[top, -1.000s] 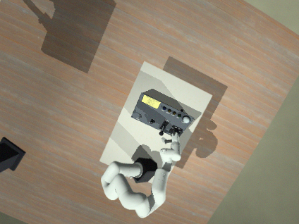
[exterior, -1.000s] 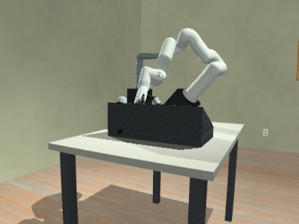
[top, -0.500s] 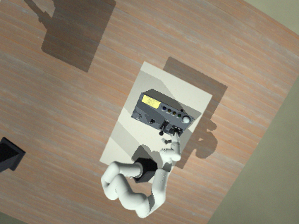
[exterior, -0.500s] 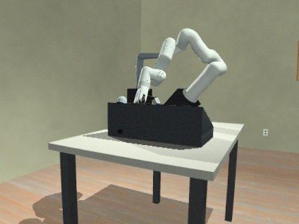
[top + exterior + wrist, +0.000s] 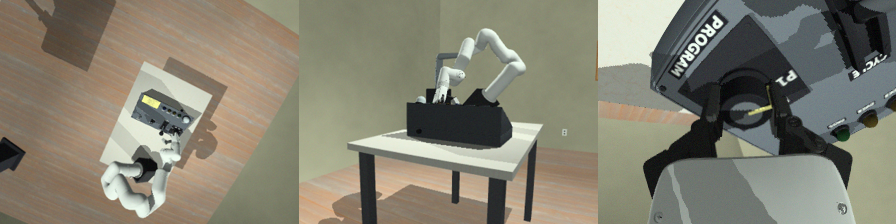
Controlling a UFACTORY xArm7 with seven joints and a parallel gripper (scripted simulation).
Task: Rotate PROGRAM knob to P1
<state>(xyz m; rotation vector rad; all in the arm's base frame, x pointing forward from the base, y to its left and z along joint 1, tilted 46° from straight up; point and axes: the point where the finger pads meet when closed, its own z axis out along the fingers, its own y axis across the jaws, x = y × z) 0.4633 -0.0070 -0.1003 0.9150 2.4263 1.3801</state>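
My gripper is now 110 mm to the right of the cycle lever, 50 mm past it and 10 mm below it. Round my hand: dark grey console (190 mm to the left, 30 mm below, 10 mm behind); small knob (230 mm to the left, 50 mm behind).
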